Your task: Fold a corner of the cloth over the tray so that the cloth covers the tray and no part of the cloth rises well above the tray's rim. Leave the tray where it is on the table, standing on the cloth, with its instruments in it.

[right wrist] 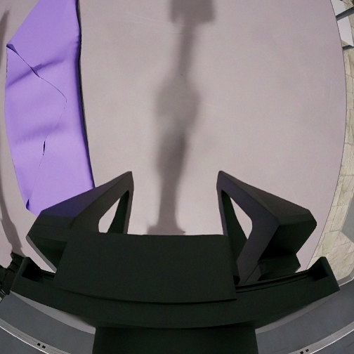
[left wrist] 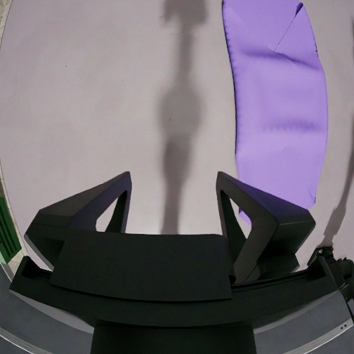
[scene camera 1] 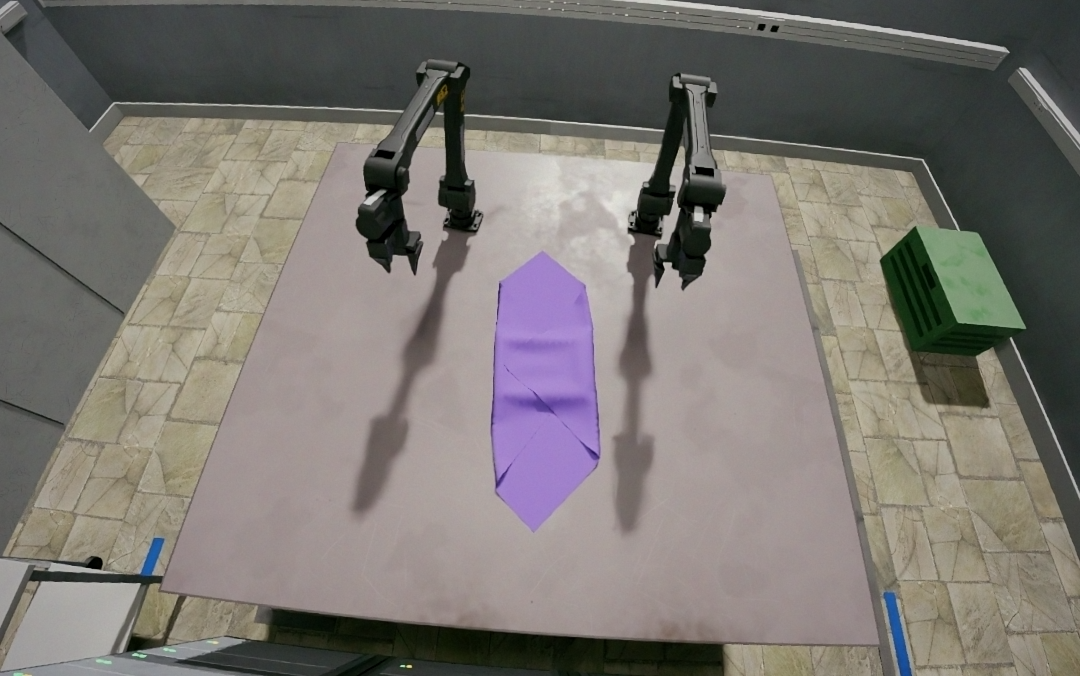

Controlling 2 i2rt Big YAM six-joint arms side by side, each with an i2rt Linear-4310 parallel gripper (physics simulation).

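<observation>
The purple cloth (scene camera 1: 545, 342) (left wrist: 280, 100) (right wrist: 50, 115) lies folded into a long shape, pointed at its top and bottom ends in the scene view. Folded flaps overlap on its lower half, and low ridges cross its middle. The tray and its instruments do not show in any view; the cloth hides whatever lies under its folds. No part of the cloth visibly stands up high. My left gripper (scene camera 1: 671, 280) (left wrist: 173, 178) is open and empty above the table, to the right of the cloth. My right gripper (scene camera 1: 404, 269) (right wrist: 174, 177) is open and empty above the table, to the left of the cloth.
The table (scene camera 1: 717, 494) carries both arm bases near its back edge. A green crate (scene camera 1: 972, 279) stands on the floor beyond the table's right edge. Grey equipment shows at the bottom left of the scene view. The arms cast long shadows on both sides of the cloth.
</observation>
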